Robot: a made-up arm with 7 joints.
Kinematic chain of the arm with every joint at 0, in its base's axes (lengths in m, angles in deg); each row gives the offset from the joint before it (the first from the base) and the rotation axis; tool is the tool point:
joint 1: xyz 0 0.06 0 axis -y
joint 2: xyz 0 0.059 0 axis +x
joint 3: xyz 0 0 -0.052 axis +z
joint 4: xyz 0 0 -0.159 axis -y
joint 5: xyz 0 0 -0.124 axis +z
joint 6: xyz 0 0 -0.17 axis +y
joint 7: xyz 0 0 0 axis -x
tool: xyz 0 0 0
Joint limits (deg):
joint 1: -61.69..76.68
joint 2: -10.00..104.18
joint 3: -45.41..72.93
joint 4: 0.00..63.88
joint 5: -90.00..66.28
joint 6: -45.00..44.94
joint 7: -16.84..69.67
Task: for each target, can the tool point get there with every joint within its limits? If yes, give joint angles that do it. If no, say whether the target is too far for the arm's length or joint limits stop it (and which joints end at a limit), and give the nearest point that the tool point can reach.
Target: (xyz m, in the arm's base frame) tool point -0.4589 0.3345 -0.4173
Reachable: no: too far | nearest point -0.3529 0.2847 -0.3209 | short by 0.152 m
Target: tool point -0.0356 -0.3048 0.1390
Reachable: no: joint limits stop it (at a limit: joint 1, joint 2, joint 3, joint 4) | nearest point 0.3372 -0.1252 0.1106 | short by 0.415 m
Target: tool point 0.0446 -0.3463 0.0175
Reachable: no: joint limits stop it (at a limit: joint 1, joint 2, joint 3, joint 4) | nearest point 0.3372 -0.1252 0.1106 | short by 0.378 m
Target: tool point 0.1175 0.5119 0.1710
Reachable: yes | joints 21.45 80.54 46.20 57.62 -46.18 -5.31 26.47
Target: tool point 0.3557 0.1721 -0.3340
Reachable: yes | joints 31.66 0.61 20.65 27.61 -11.56 29.80 53.16
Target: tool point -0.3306 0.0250 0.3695
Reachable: no: joint limits stop it (at a limit: joint 2, joint 3, joint 4) | nearest point -0.2248 0.3872 0.2512 | short by 0.395 m
